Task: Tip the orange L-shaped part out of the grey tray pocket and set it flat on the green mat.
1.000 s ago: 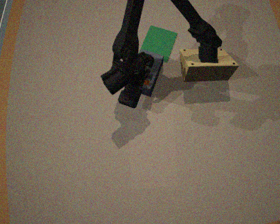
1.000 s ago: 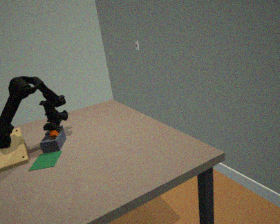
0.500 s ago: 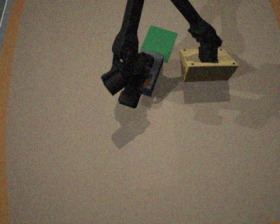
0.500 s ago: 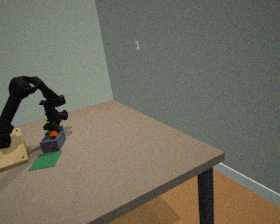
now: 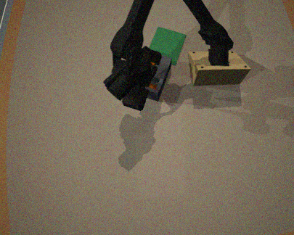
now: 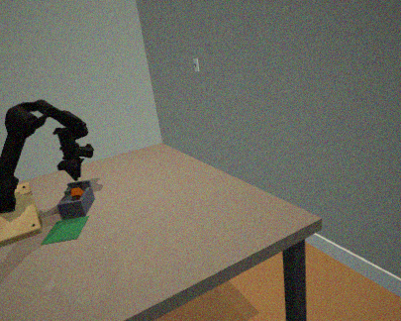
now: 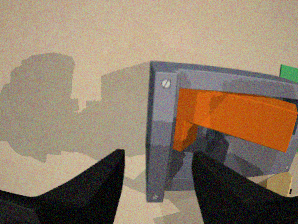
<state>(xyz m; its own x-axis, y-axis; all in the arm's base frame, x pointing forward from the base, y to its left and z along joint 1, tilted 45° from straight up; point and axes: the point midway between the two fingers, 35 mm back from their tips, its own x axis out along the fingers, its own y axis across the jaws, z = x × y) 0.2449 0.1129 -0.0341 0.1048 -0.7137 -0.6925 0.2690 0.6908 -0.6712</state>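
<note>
The orange l-shaped part is 6 cm below my gripper tip, 4 cm to the right of it and 1 cm behind it. Round my gripper tip: green mat: 22 cm to the right, 12 cm below, 7 cm behind.
</note>
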